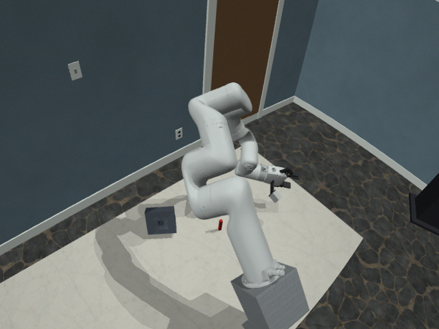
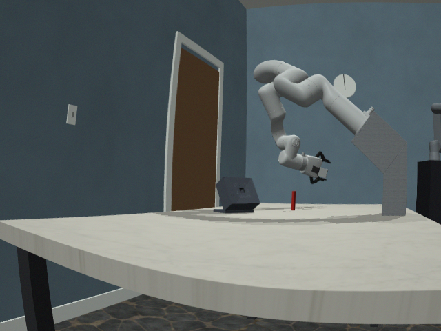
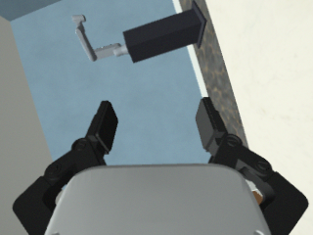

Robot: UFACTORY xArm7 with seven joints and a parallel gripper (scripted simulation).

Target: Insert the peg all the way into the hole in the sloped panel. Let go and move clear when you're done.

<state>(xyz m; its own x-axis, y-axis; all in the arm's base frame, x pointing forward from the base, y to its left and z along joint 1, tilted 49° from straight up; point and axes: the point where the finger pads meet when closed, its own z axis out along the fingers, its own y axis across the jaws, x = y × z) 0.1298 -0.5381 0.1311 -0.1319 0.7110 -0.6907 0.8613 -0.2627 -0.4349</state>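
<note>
My hand is 21 cm short of the red peg, 31 cm to the right of it and 14 cm above it.
</note>
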